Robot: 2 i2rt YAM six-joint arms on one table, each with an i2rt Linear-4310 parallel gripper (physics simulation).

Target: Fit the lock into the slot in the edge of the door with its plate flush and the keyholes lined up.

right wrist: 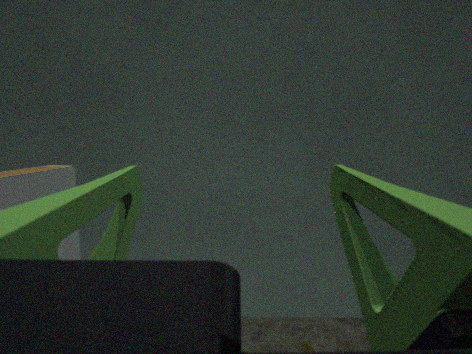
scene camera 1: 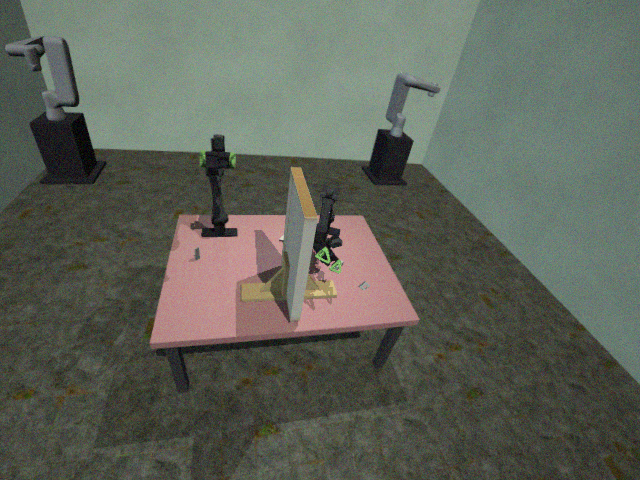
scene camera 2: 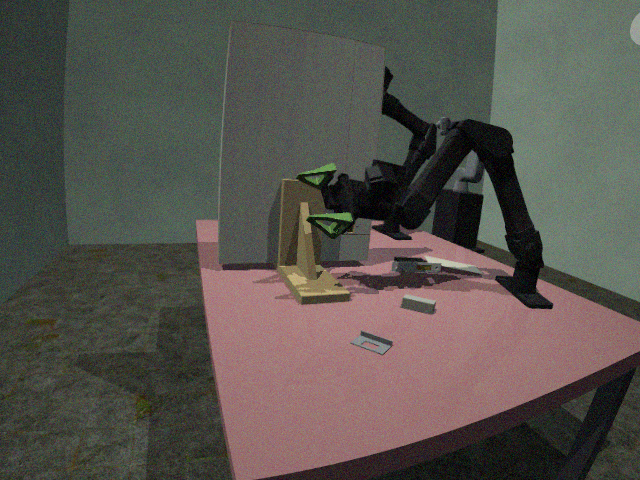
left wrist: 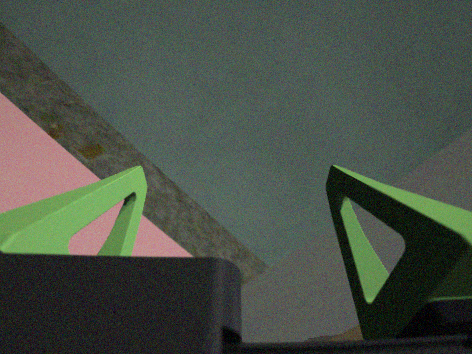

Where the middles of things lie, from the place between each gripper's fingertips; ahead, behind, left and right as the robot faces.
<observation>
The grey door [scene camera 2: 294,101] lies 180 mm ahead of my right hand, 310 mm to the left of it and 310 mm below it. From my right hand the other things lie so: wooden stand [scene camera 2: 299,253] (180 mm ahead, 310 mm to the left, 510 mm below).
The grey door lies 18 cm to the right of my left hand, 9 cm above it and 6 cm behind it. Round my left hand: wooden stand: 18 cm to the right, 10 cm below, 6 cm behind.
</observation>
